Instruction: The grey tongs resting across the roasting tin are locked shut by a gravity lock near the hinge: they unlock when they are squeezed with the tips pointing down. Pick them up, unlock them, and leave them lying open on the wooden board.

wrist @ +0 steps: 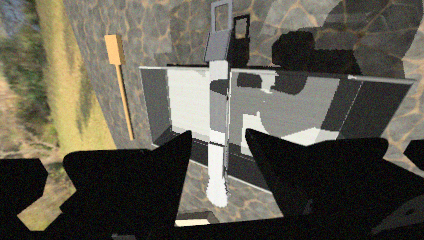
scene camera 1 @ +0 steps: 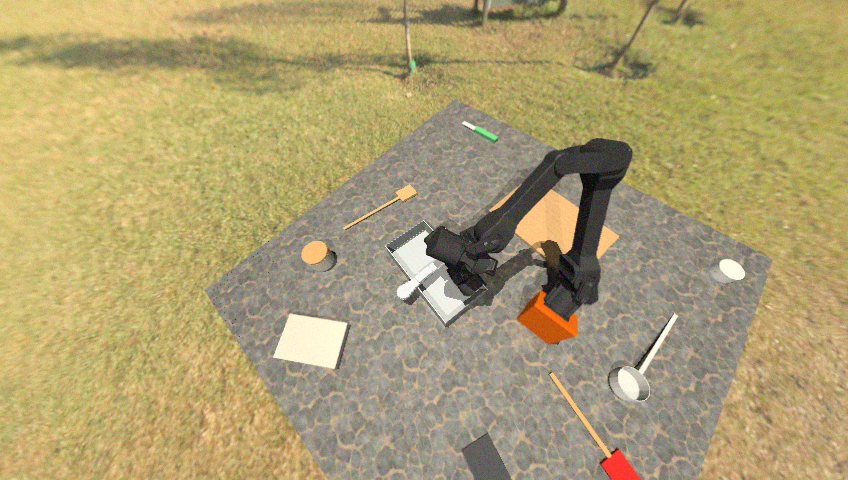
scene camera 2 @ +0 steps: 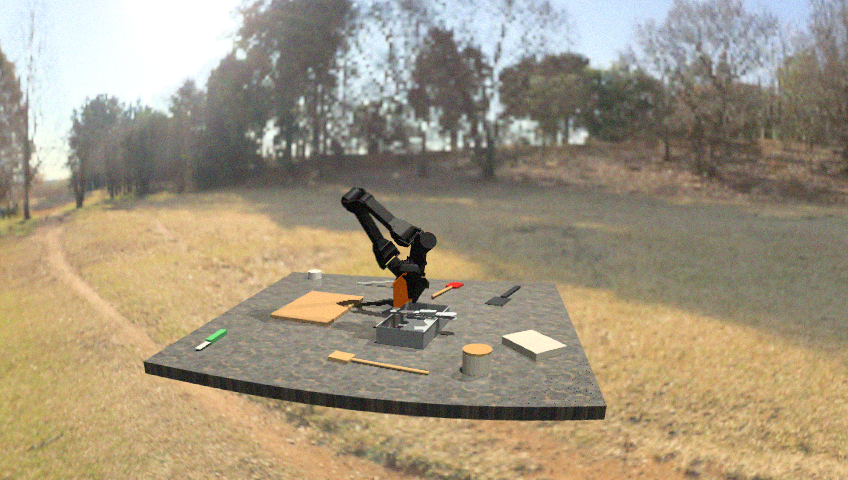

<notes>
In view: my gripper [scene camera 2: 411,301], a cork-topped jar [scene camera 2: 477,358], a cream block [scene camera 1: 320,342], a wooden spatula [wrist: 114,45], a roasting tin [scene camera 1: 441,294] and a wooden board [scene camera 1: 548,228].
The cork-topped jar also shows in scene camera 1 [scene camera 1: 316,254]. The cream block also shows in scene camera 2 [scene camera 2: 536,346]. My gripper shows as well in the wrist view [wrist: 218,133] and in scene camera 1 [scene camera 1: 442,261]. The wrist view misses the cork-topped jar, which is hidden by my gripper.
</notes>
